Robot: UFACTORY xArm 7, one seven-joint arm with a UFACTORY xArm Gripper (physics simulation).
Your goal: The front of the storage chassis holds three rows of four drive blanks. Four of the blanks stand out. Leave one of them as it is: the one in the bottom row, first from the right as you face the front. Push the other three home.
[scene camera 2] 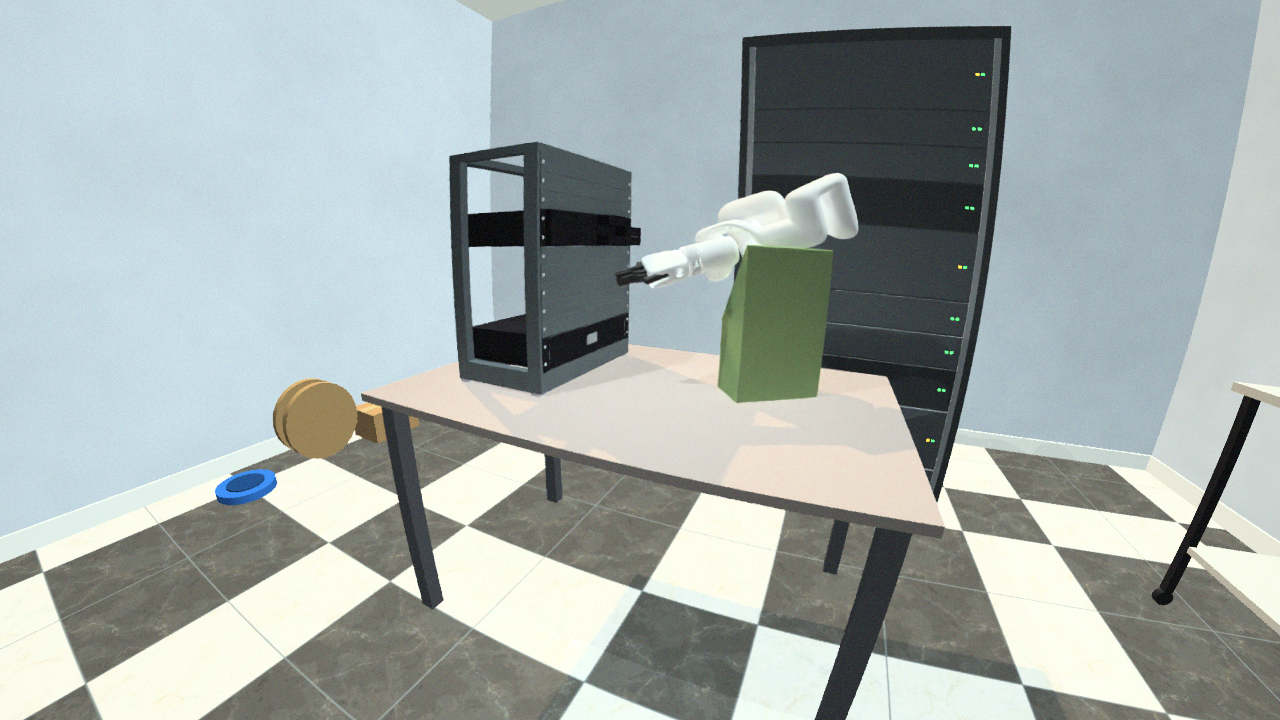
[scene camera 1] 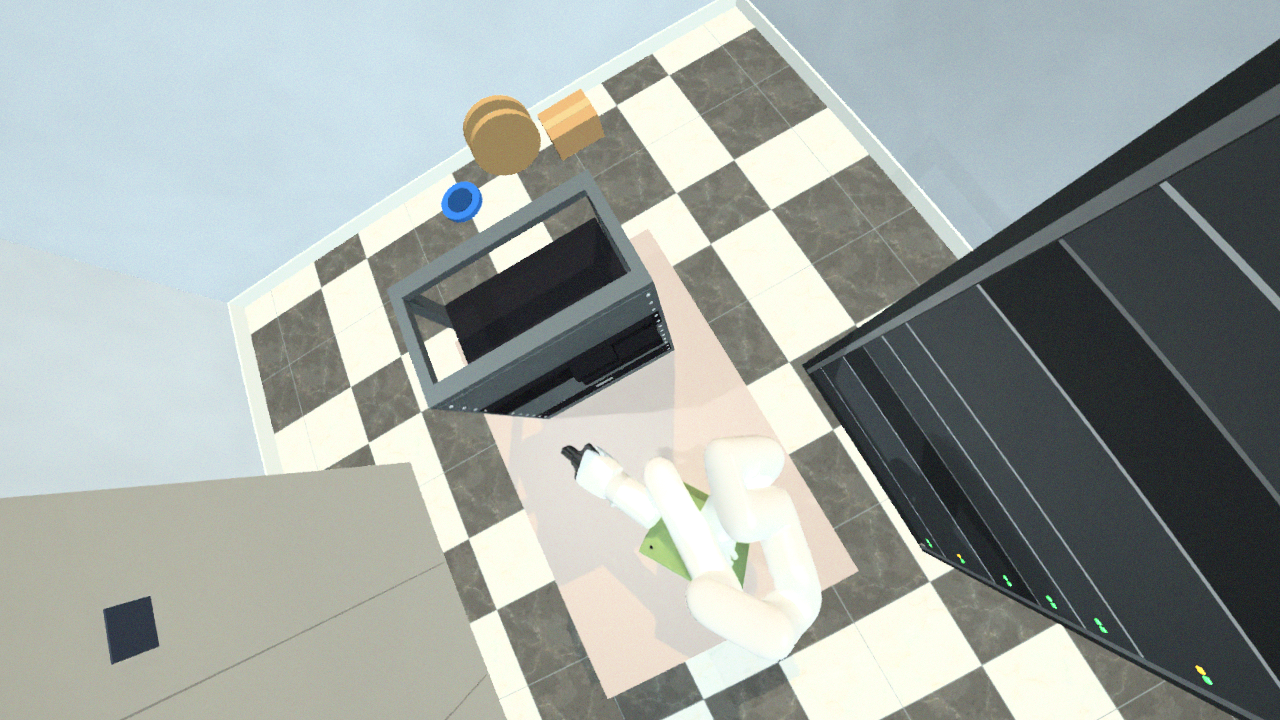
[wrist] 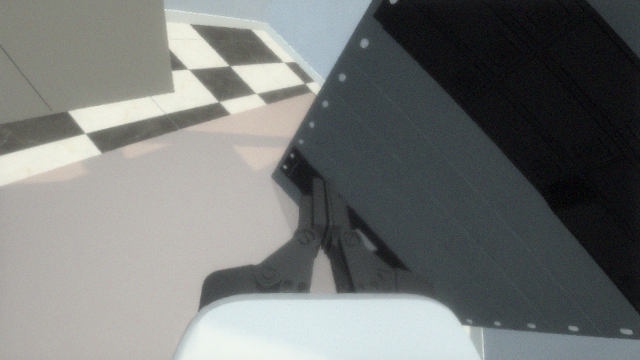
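Seen in the pictures: gripper, fingertip midpoint: point(scene camera 2: 616, 279) point(scene camera 1: 565, 448) point(wrist: 320, 192); arm's base, origin of the base link: point(scene camera 2: 780, 290) point(scene camera 1: 710, 536).
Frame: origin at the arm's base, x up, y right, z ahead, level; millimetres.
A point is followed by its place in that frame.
Note:
The storage chassis point(scene camera 1: 637, 338) {x 156, y 139, z 476 mm} point(scene camera 2: 571, 227) {x 146, y -156, z 523 mm} point(wrist: 480, 65) {x 129, y -155, z 524 mm} is a black unit high in a small grey rack point(scene camera 1: 537, 339) {x 341, y -19, z 535 mm} point(scene camera 2: 534, 295) {x -17, y -274, z 564 mm} point(wrist: 400, 145) {x 25, y -139, z 535 mm}. Its blanks are dark on dark, and the rows are hard to tell apart. In scene camera 2, one blank point(scene camera 2: 634, 235) {x 132, y 139, z 450 mm} stands out past the rack's right edge, low on the chassis front. Other raised blocks show beside it, but I cannot count them. My gripper point(scene camera 1: 567, 453) {x 20, y -188, z 386 mm} point(scene camera 2: 622, 276) {x 20, y -188, z 386 mm} point(wrist: 320, 192) {x 20, y -188, z 386 mm} is shut and empty. It hangs in front of the rack, lower than the chassis and apart from it.
The rack stands on a pinkish table point(scene camera 1: 626, 662) {x -274, y -476, z -227 mm} point(scene camera 2: 698, 447) {x -274, y -417, z 131 mm} point(wrist: 125, 225) {x -274, y -376, z 299 mm}. A black lower unit point(scene camera 2: 572, 347) {x -174, y -132, z 534 mm} with a pale label sits near the rack's foot. The arm rises from a green pedestal point(scene camera 1: 662, 546) {x 82, y -94, z 58 mm} point(scene camera 2: 776, 331) {x -93, y -93, z 2 mm}. A tall server cabinet point(scene camera 1: 1029, 376) point(scene camera 2: 868, 134) stands beyond the table.

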